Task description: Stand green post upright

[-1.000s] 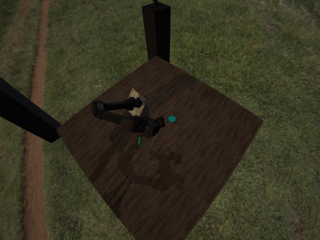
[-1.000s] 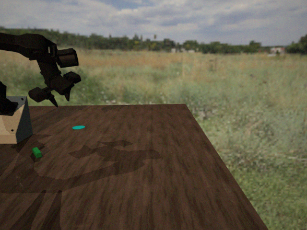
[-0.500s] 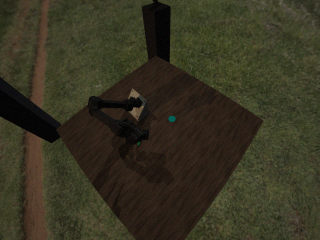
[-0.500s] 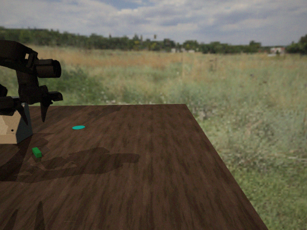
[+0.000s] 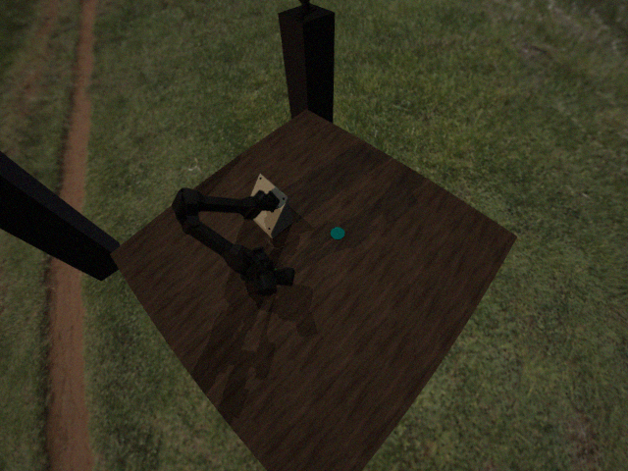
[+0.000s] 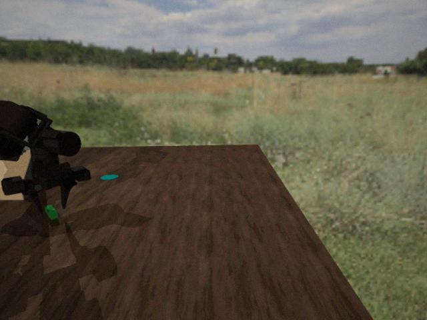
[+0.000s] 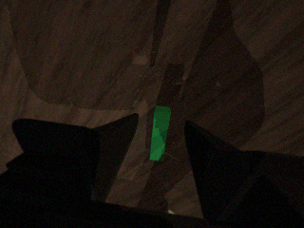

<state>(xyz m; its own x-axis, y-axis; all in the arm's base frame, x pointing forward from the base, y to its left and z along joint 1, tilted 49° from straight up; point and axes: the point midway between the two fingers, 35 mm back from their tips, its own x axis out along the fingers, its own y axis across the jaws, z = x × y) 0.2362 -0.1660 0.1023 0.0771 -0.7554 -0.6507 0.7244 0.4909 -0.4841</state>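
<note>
My gripper tip is 20 mm to the right of the green post, 20 mm past it and 10 mm above it.
</note>
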